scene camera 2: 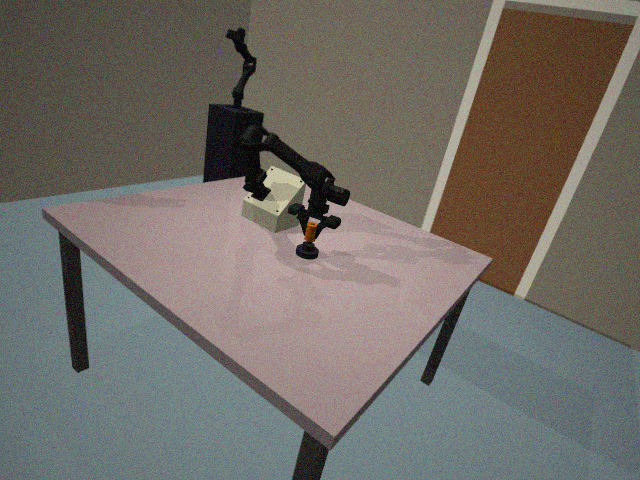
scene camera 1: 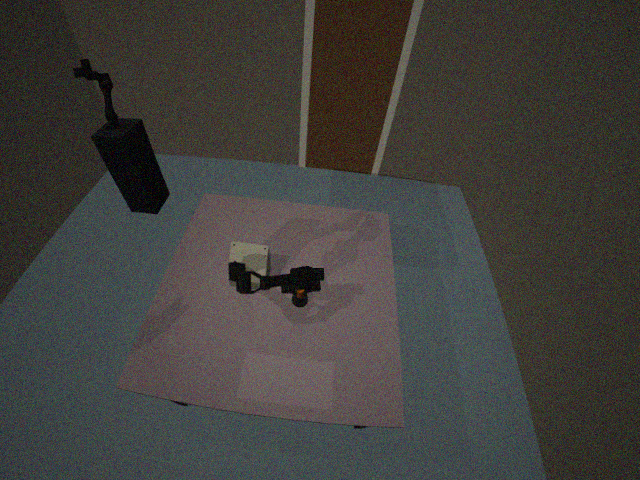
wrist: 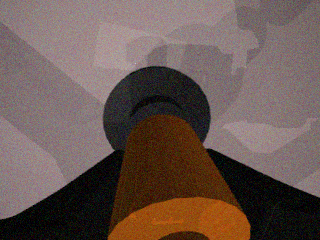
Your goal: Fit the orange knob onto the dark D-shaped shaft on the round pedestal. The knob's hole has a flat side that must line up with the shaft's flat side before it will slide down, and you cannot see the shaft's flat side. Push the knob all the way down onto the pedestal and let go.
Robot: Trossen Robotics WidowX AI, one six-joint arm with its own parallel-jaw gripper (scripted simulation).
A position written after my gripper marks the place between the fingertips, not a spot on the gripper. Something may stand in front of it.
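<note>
A round dark pedestal (wrist: 148,91) is in sight. So is an orange knob (wrist: 167,178), and what holds the knob is my gripper (scene camera 2: 310,237), which is visible again as the gripper (wrist: 163,157).
</note>
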